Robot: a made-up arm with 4 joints.
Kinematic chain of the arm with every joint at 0, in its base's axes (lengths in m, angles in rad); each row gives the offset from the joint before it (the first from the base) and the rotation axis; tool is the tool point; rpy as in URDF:
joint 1: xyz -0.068 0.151 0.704 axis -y
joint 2: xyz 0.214 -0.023 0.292 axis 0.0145 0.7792 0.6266
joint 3: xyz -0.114 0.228 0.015 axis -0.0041 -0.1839 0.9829
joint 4: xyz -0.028 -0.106 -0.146 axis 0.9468 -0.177 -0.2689
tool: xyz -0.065 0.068 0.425 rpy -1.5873 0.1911 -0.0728
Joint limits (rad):
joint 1: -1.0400..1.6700
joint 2: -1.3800..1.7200
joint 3: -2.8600..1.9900
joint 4: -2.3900..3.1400
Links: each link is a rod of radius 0.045 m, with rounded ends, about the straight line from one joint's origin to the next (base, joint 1, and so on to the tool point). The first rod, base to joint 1, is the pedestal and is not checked.
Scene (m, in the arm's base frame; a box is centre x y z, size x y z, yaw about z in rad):
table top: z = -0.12
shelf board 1: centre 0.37 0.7 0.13 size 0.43 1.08 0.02 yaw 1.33
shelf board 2: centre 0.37 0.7 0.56 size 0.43 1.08 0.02 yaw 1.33
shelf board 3: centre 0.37 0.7 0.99 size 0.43 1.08 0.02 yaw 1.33
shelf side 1: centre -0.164 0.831 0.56 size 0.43 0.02 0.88 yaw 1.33
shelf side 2: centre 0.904 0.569 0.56 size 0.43 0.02 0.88 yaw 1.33
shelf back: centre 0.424 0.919 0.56 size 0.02 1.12 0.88 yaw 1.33
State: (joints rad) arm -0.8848 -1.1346 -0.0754 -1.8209
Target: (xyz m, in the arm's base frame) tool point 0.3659 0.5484 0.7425
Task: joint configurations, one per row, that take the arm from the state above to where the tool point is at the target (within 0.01 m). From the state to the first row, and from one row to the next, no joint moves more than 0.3 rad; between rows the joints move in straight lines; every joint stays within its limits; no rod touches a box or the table.
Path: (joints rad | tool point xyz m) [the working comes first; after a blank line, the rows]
Joints at the target: 0.2761 -1.1119 0.6502 -1.8823
Straight joint move there: touches shelf board 2.

1: -0.7380 -1.1398 0.1779 -2.0106 | 0.3107 0.5836 0.3253
2: -0.5913 -1.1450 0.4313 -2.2003 | 0.2860 0.4948 0.3192
3: -0.4445 -1.1502 0.6846 -2.3900 | 0.2980 0.3716 0.3319
4: -0.1724 -1.0854 0.8357 -2.3464 | 0.3382 0.3595 0.4414
5: 0.0997 -1.0207 0.9868 -2.3029 | 0.3511 0.3445 0.5499
6: 0.3718 -0.9560 1.1379 -2.2593 | 0.3394 0.3267 0.6518
7: 0.6439 -0.8913 1.2890 -2.2157 | 0.3065 0.3064 0.7425
8: 0.5213 -0.9648 1.0761 -2.1046 | 0.3147 0.3939 0.7156
9: 0.3987 -1.0384 0.8632 -1.9935 | 0.3334 0.4780 0.7177
10: 0.2761 -1.1119 0.6502 -1.8823 | 0.3659 0.5484 0.7425

